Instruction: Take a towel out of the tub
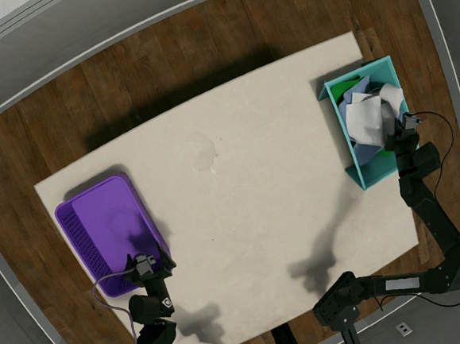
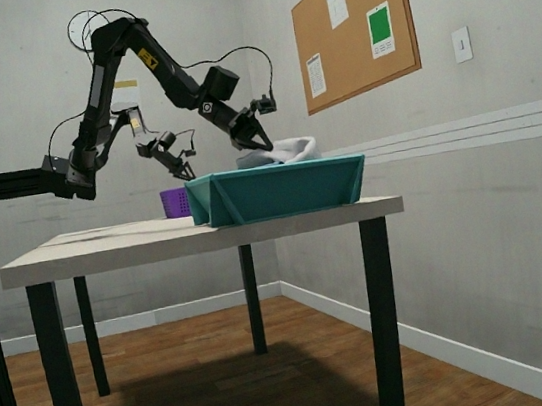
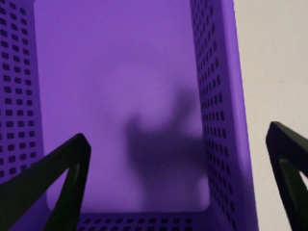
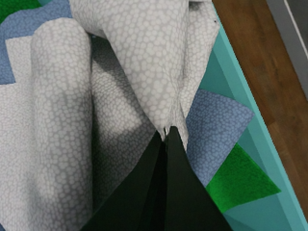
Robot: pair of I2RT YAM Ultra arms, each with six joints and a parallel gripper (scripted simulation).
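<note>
Now: the teal tub 1 cm ahead of my right hand, 4 cm to the left of it and 10 cm below it. Round my right hand: purple basket (5 cm ahead, 93 cm to the left, 11 cm below).
The purple basket lies 10 cm below my left hand, 8 cm to the left of it and 5 cm ahead of it. Also, from my left hand: teal tub (81 cm to the right, 10 cm below, 1 cm ahead).
</note>
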